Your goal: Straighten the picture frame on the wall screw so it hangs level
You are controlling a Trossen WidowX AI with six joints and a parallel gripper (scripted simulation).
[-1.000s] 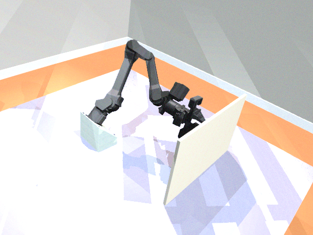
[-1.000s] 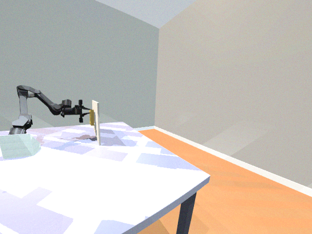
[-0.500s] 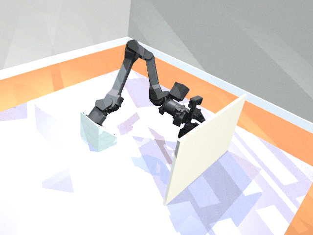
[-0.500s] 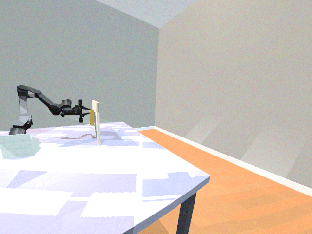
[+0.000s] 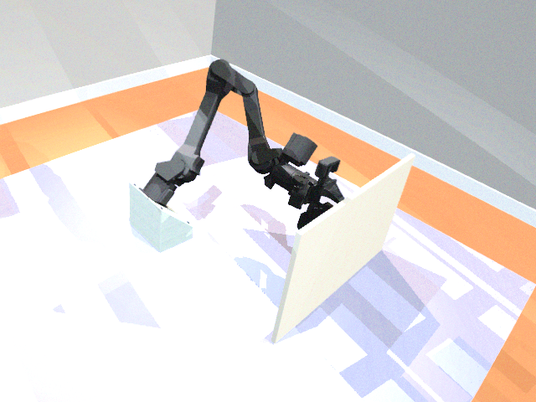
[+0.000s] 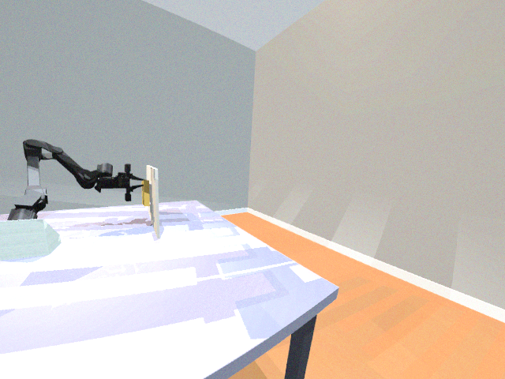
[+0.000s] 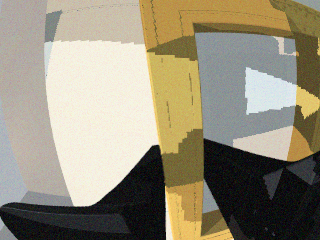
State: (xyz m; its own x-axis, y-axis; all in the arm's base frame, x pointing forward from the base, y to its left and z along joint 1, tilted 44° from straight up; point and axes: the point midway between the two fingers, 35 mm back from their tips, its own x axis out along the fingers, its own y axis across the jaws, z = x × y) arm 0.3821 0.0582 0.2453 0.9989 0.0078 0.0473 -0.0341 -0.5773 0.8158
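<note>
The picture frame lies 5 cm below my gripper tip. Also, from my gripper tip: cream wall panel 7 cm below, 2 cm ahead, 1 cm to the right.
</note>
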